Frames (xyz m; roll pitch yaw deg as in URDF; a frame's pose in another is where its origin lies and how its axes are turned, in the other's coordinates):
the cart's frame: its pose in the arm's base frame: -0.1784 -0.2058 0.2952 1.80 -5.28 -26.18
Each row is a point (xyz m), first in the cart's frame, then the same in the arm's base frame.
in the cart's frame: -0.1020 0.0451 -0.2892
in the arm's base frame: -0.2219 -0.1241 -0.0006
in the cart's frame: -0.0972 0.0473 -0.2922
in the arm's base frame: -0.2164 -0.1242 -0.0031
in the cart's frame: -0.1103 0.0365 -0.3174
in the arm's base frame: -0.2304 -0.1285 -0.0297
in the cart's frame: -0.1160 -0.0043 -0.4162
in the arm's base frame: -0.2438 -0.1639 -0.1298
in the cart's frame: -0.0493 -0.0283 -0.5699
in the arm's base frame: -0.1799 -0.2166 -0.2774
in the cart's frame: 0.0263 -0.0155 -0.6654
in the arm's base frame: -0.0975 -0.2395 -0.3651
